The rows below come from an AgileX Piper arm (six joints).
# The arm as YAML. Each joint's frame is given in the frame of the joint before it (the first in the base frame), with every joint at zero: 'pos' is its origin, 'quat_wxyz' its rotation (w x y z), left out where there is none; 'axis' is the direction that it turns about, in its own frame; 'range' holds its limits. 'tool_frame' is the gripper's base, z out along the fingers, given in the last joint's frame.
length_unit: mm
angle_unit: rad
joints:
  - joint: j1
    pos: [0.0, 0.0, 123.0]
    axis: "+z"
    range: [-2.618, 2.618]
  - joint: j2
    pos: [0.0, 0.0, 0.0]
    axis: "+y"
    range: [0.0, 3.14]
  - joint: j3
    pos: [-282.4, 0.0, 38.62]
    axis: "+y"
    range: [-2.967, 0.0]
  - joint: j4
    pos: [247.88, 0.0, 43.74]
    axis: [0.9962, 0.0, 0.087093]
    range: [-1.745, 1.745]
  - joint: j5
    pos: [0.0, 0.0, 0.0]
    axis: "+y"
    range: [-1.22, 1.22]
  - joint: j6
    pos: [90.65, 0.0, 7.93]
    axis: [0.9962, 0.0, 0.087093]
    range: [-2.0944, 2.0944]
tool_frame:
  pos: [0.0, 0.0, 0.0]
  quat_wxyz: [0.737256, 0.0, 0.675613, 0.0]
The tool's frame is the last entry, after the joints.
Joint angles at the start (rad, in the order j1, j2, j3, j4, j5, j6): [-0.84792 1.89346 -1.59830 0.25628 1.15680 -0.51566]
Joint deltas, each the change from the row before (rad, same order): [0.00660 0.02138 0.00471 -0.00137 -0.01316 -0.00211]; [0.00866 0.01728 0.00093 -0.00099 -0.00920 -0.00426]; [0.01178 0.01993 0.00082 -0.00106 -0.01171 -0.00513]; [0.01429 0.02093 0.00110 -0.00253 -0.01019 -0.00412]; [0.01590 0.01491 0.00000 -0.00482 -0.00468 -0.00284]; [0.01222 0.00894 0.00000 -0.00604 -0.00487 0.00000]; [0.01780 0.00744 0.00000 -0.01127 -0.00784 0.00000]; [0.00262 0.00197 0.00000 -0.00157 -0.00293 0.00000]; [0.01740 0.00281 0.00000 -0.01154 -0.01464 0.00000]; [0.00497 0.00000 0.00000 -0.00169 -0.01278 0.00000]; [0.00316 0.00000 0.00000 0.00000 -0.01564 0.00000]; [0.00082 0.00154 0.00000 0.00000 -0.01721 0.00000]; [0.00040 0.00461 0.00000 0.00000 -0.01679 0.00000]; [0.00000 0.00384 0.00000 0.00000 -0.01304 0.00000]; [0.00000 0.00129 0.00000 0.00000 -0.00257 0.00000]
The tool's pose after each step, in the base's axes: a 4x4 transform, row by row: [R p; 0 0 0 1], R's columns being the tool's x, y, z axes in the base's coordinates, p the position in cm. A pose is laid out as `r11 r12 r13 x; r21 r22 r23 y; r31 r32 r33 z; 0 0 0 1`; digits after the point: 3 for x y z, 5 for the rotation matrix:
-0.87524 0.37657 0.30355 28.130; 0.39662 0.91797 0.00480 -28.333; -0.27684 0.12459 -0.95280 25.236; 0 0 0 1
-0.88145 0.36763 0.29647 28.555; 0.38847 0.92138 0.01242 -28.312; -0.26860 0.12611 -0.95496 24.532; 0 0 0 1
-0.88886 0.35555 0.28897 29.096; 0.37708 0.92595 0.02058 -28.228; -0.26025 0.12726 -0.95712 23.722; 0 0 0 1
-0.89766 0.34157 0.27845 29.686; 0.36373 0.93100 0.03055 -28.050; -0.24881 0.12871 -0.95996 22.852; 0 0 0 1
-0.90701 0.32522 0.26753 30.232; 0.34739 0.93692 0.03881 -27.741; -0.23803 0.12814 -0.96277 22.239; 0 0 0 1
-0.91315 0.31396 0.25998 30.623; 0.33527 0.94123 0.04094 -27.496; -0.23185 0.12455 -0.96475 21.867; 0 0 0 1
-0.92131 0.29631 0.25176 31.138; 0.31536 0.94821 0.03803 -27.108; -0.22746 0.11443 -0.96704 21.551; 0 0 0 1
-0.92222 0.29400 0.25116 31.230; 0.31263 0.94916 0.03688 -27.067; -0.22755 0.11253 -0.96724 21.470; 0 0 0 1
-0.92763 0.27673 0.25084 31.736; 0.29208 0.95606 0.02539 -26.698; -0.23280 0.09681 -0.96769 21.354; 0 0 0 1
-0.92668 0.27320 0.25810 31.936; 0.28691 0.95782 0.01624 -26.635; -0.24278 0.08910 -0.96598 21.370; 0 0 0 1
-0.92404 0.27227 0.26835 32.114; 0.28413 0.95877 0.00560 -26.638; -0.25576 0.08142 -0.96331 21.394; 0 0 0 1
-0.92053 0.27397 0.27852 32.249; 0.28364 0.95891 -0.00580 -26.736; -0.26866 0.07366 -0.96041 21.359; 0 0 0 1
-0.91750 0.27624 0.28616 32.390; 0.28397 0.95872 -0.01503 -26.862; -0.27850 0.06747 -0.95806 21.196; 0 0 0 1
-0.91506 0.27835 0.29187 32.492; 0.28448 0.95843 -0.02212 -26.972; -0.28589 0.06279 -0.95620 21.059; 0 0 0 1
-0.91469 0.27879 0.29261 32.515; 0.28468 0.95834 -0.02318 -26.997; -0.28688 0.06209 -0.95595 21.010; 0 0 0 1

